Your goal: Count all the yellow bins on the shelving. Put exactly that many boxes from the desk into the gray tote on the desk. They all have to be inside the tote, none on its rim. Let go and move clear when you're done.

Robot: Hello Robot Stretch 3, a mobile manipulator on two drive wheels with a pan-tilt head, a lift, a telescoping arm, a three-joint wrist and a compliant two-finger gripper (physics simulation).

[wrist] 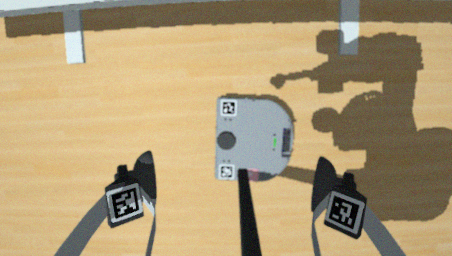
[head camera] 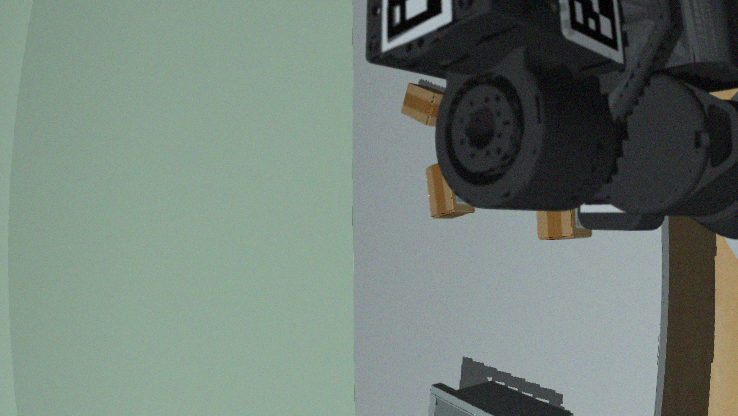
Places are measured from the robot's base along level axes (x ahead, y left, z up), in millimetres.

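Pixels of known places: gripper, between the fingertips: (wrist: 233, 172); robot's base, origin of its link: (wrist: 228, 133).
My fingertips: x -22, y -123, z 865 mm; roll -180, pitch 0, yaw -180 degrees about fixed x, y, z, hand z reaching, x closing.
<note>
Ahead of a thing's pixels: the offset from my fingertips to its middle. "pt": to the spot under its first point. Level surfaces: height alone.
My gripper (wrist: 233, 172) is open, with floor and the robot's base in view between and beyond its fingers in the wrist view. In the head view, the dark wrist covers part of the desk @[145 mm down] (head camera: 506, 310), and the fingertips cannot be made out. Parts of three brown boxes show beside or below the wrist: one box @[641 mm right, 180 mm back, 120 mm down] (head camera: 419, 102) at the upper left, one box @[577 mm right, 22 mm back, 120 mm down] (head camera: 440, 195) below it, and one box @[333 mm right, 7 mm ahead, 120 mm down] (head camera: 554, 225) to the right. The gray tote @[pt 461 mm right, 287 mm ahead, 25 mm down] (head camera: 443, 394) is cut off by the bottom edge, so its inside is mostly hidden. The shelving with yellow bins does not show.
A green wall (head camera: 180, 206) runs along the desk's left side in the head view. The desk's right edge (head camera: 663, 310) borders the shaded floor. In the wrist view, the robot's base (wrist: 252, 132) is on the wooden floor, and two desk feet (wrist: 75, 42) (wrist: 349, 35) show near the top.
</note>
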